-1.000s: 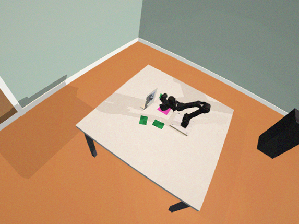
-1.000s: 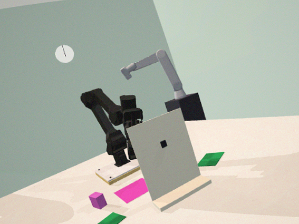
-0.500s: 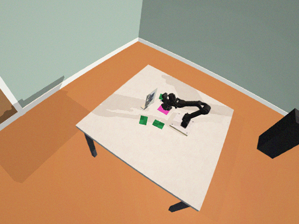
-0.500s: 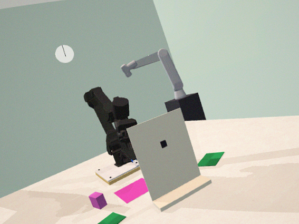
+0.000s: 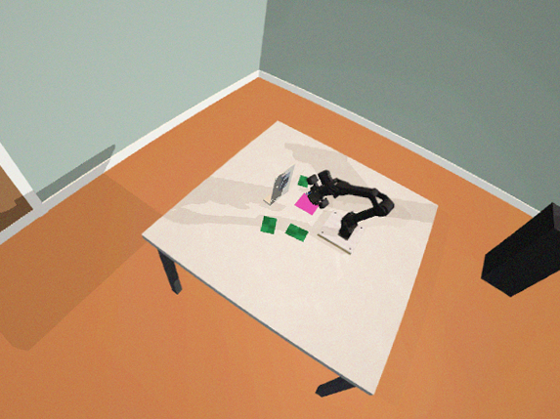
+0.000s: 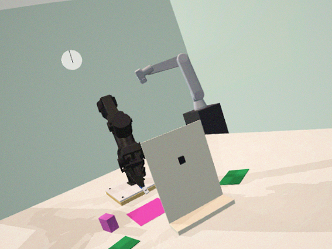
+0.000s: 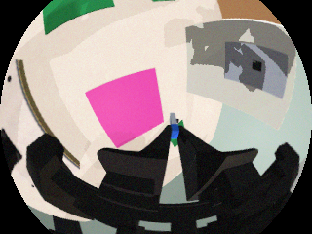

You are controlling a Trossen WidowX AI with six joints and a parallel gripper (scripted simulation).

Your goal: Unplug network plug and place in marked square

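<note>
My gripper tip is now 2 cm past the magenta square and 8 cm above it. Also, from my gripper tip: network plug: 1 cm ahead; upright grey panel: 14 cm ahead, 8 cm to the left, 2 cm above.
</note>
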